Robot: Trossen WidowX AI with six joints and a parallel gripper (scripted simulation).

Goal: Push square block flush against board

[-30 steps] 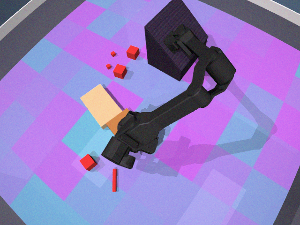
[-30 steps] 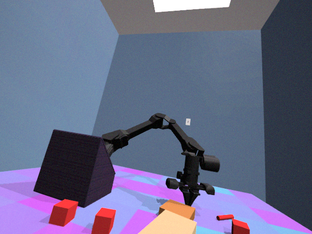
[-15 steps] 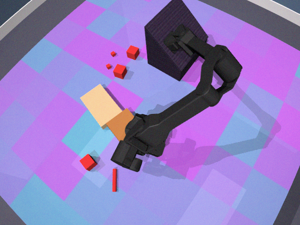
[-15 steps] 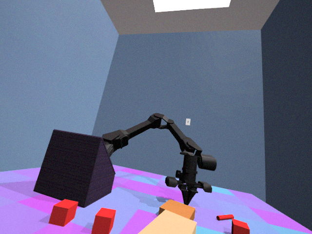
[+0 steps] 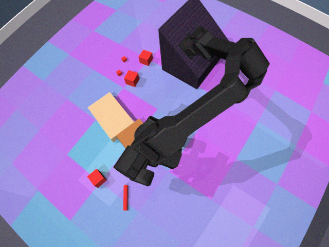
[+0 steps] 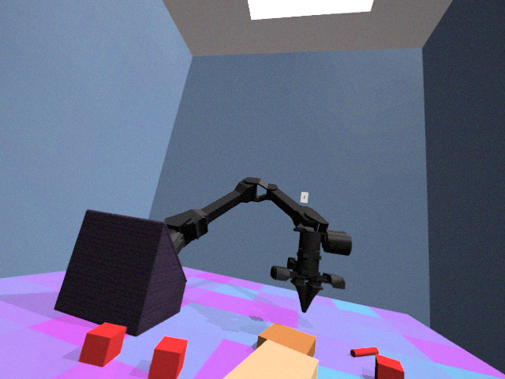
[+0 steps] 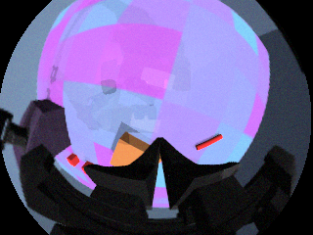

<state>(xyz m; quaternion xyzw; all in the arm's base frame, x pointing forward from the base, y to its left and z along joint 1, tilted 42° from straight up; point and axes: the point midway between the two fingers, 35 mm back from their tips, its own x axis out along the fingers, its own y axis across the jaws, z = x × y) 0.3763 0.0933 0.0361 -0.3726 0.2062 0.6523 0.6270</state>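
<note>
The orange square block is 10 cm to the right of my gripper tip, 4 cm below it and 4 cm behind it. Also, from my gripper tip: board 22 cm to the right, 6 cm behind, 4 cm below; thin red rod 14 cm ahead, 5 cm below, 2 cm to the right.
</note>
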